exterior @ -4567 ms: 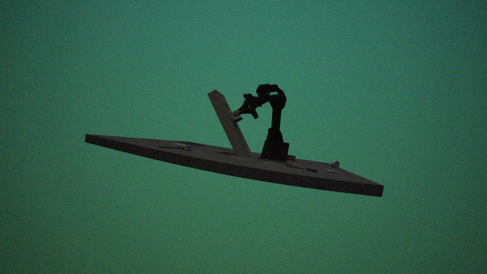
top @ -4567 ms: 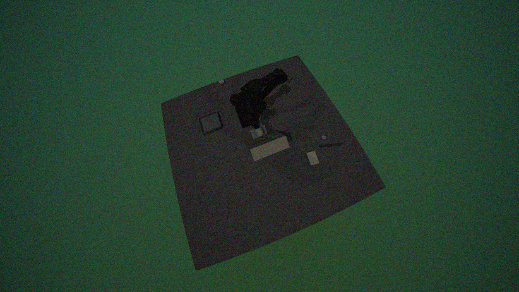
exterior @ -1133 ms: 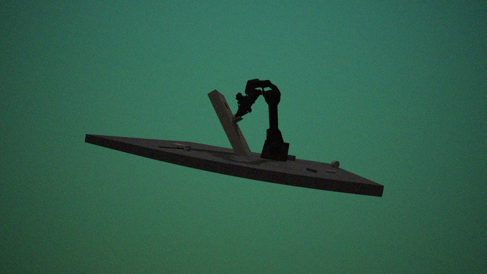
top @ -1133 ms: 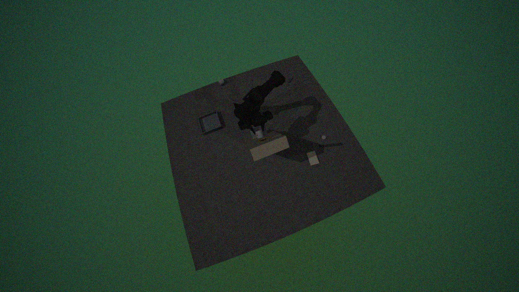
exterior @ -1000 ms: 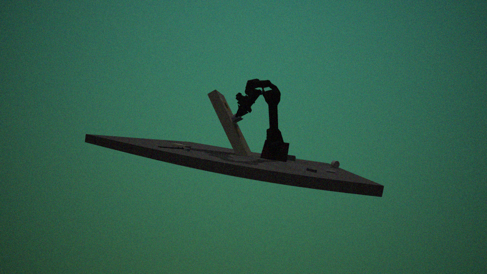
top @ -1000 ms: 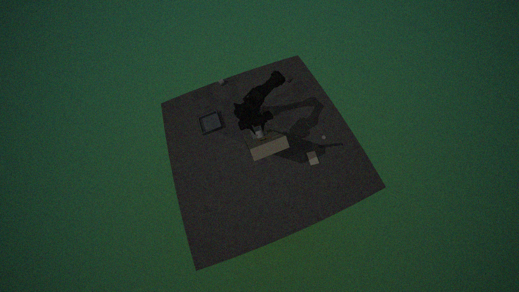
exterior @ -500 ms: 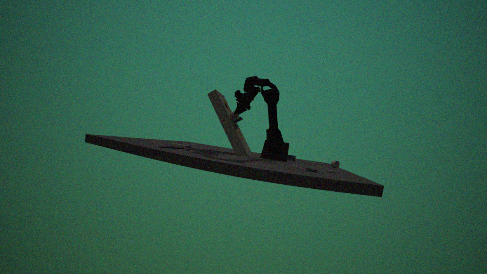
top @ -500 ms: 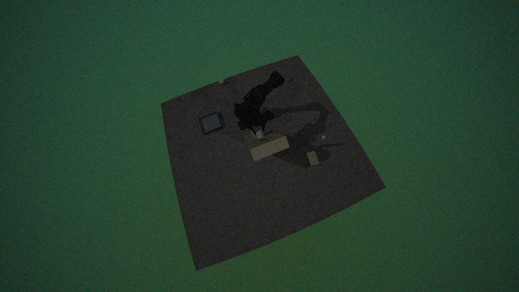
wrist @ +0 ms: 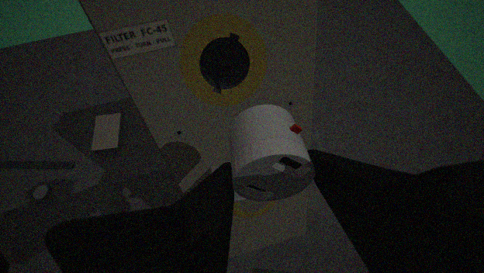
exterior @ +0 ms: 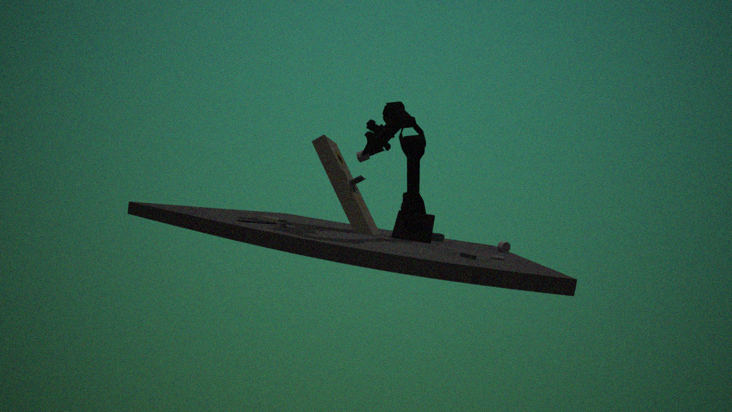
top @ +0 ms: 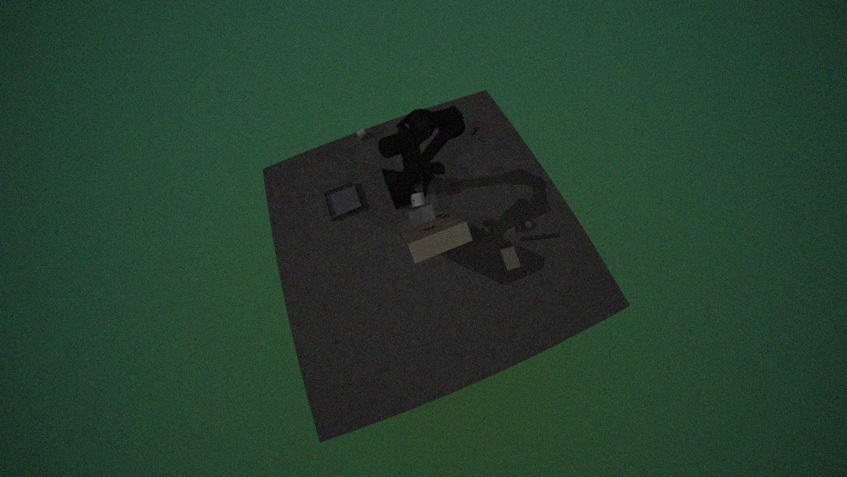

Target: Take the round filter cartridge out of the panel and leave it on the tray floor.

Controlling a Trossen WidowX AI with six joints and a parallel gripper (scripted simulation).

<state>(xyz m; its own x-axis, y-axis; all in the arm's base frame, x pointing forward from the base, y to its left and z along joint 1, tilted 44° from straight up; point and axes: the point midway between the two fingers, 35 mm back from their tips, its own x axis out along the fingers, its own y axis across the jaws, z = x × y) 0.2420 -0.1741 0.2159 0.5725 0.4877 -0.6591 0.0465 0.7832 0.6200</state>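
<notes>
My gripper tip is 28 cm past the blue-grey tray, 31 cm to the left of it and 31 cm above it. From my gripper tip the other things lie so: round white filter cartridge: right at my gripper tip.
</notes>
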